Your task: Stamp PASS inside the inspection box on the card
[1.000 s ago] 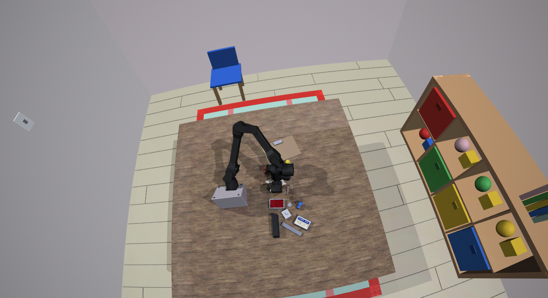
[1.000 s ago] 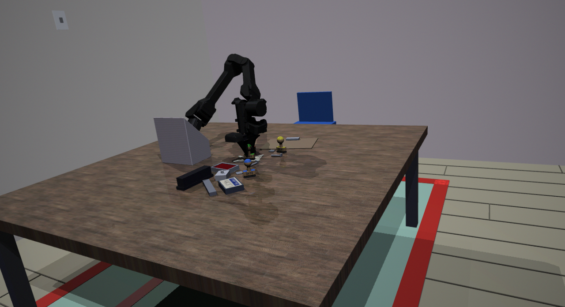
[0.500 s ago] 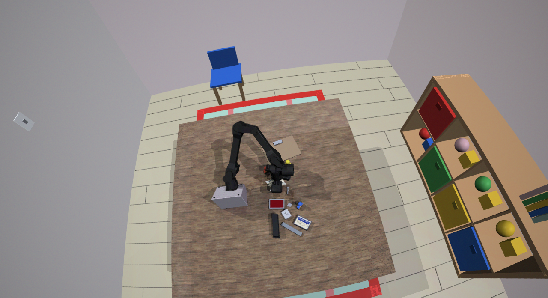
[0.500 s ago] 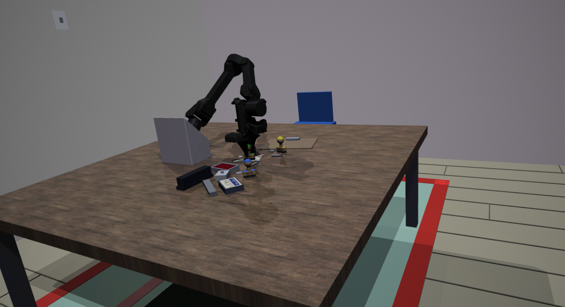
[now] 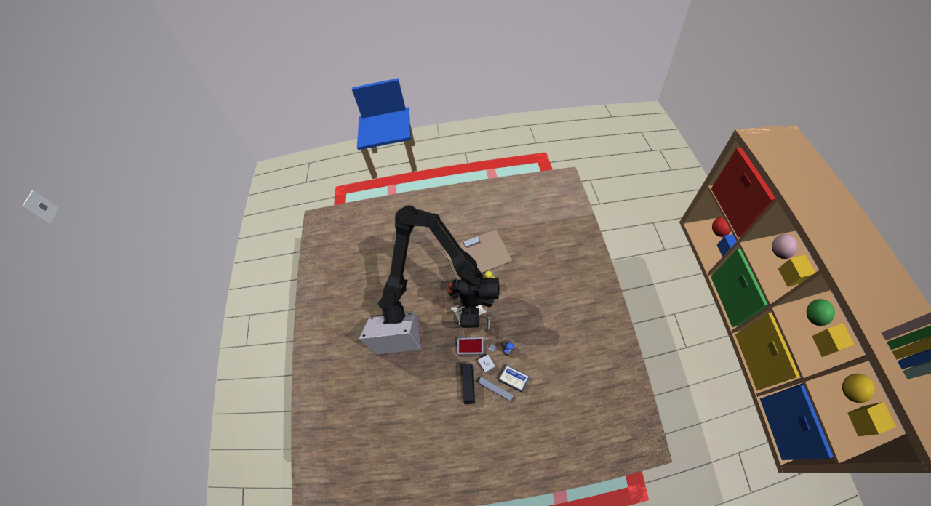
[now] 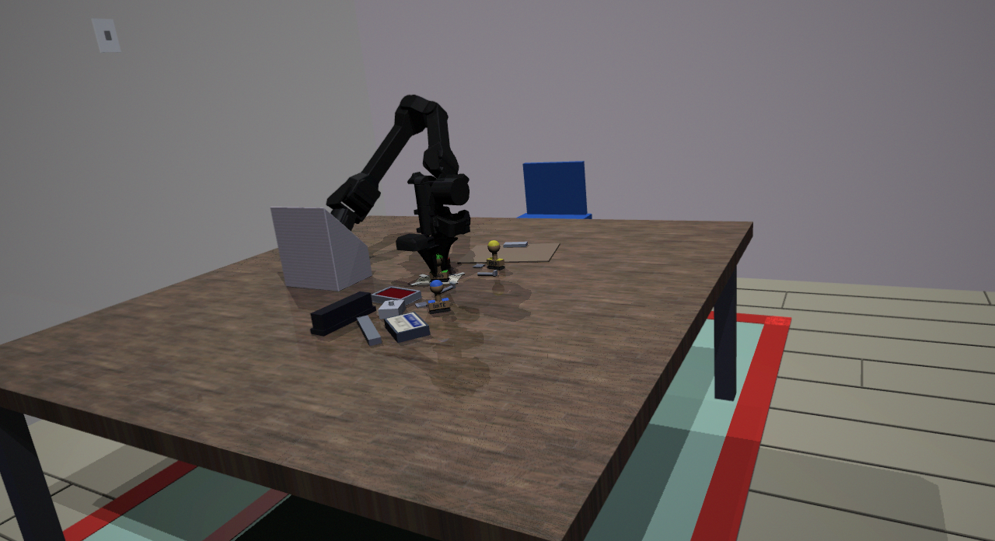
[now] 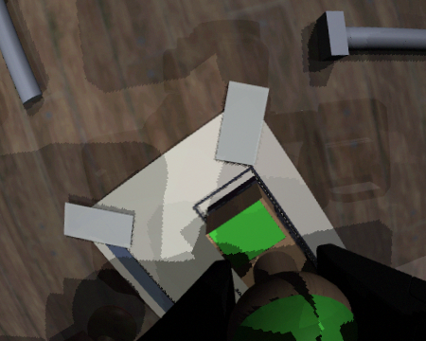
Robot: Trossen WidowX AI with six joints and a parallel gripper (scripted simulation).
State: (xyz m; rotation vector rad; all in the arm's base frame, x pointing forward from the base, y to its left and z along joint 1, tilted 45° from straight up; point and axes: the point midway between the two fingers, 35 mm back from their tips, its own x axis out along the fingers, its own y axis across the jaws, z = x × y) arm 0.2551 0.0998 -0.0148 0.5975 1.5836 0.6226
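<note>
Now: gripper tip 10 mm past the white inspection card, 10 mm to the right of it and 30 mm above it. From my gripper tip the other things lie so: red ink pad 10 mm behind, 130 mm to the right, 20 mm below; red-knob stamp 70 mm behind, 90 mm to the left; green-knobbed PASS stamp right at my gripper tip.
</note>
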